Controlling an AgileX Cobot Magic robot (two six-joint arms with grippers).
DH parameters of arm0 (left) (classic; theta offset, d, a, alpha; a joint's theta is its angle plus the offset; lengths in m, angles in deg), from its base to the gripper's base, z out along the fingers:
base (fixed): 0 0 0 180
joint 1: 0 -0.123 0 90
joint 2: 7.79 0 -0.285 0
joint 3: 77.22 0 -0.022 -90
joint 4: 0 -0.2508 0 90
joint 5: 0 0 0.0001 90
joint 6: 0 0.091 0 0
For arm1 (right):
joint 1: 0 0.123 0 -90
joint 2: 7.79 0 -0.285 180
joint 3: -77.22 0 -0.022 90
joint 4: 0 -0.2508 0 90
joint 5: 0 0 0.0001 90
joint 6: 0 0.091 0 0
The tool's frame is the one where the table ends.
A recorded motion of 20 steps. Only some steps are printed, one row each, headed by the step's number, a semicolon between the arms.
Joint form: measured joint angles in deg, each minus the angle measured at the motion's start. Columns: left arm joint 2, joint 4, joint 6, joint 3, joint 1, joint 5; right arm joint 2, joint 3, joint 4, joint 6, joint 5, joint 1.
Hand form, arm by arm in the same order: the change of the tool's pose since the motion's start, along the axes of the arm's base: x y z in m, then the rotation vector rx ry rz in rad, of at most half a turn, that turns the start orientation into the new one. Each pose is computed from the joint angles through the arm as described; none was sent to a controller.
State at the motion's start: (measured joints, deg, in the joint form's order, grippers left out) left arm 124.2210 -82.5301 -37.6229 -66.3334 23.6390 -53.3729; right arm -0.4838 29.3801 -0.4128 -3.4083 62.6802 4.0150
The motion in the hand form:
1: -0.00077 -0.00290 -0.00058 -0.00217 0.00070 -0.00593; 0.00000 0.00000 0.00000 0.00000 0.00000 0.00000
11: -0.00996 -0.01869 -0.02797 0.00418 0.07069 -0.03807; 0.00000 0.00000 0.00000 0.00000 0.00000 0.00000
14: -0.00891 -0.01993 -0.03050 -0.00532 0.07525 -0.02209; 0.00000 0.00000 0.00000 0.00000 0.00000 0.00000
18: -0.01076 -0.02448 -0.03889 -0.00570 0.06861 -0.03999; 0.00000 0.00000 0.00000 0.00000 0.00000 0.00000
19: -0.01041 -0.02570 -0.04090 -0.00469 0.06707 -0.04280; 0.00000 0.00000 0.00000 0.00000 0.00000 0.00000
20: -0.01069 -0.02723 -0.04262 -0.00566 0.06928 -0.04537; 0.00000 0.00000 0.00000 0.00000 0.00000 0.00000
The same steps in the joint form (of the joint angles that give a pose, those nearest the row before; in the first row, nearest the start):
1: 0.23 0.14 0.00 -0.24 0.42 -0.06; 0.00 0.00 0.00 0.00 0.00 0.00
11: 4.75 1.43 -0.12 -0.96 2.95 -0.78; 0.00 0.00 0.00 0.00 0.00 0.00
14: 5.31 2.97 0.44 -1.07 3.10 -0.74; 0.00 0.00 0.00 0.00 0.00 0.00
18: 6.85 3.59 2.13 -1.57 3.76 -1.10; 0.00 0.00 0.00 0.00 0.00 0.00
19: 7.29 3.65 2.35 -1.89 3.90 -1.07; 0.00 0.00 0.00 0.00 0.00 0.00
20: 7.66 3.79 2.40 -2.13 4.10 -1.15; 0.00 0.00 0.00 0.00 0.00 0.00

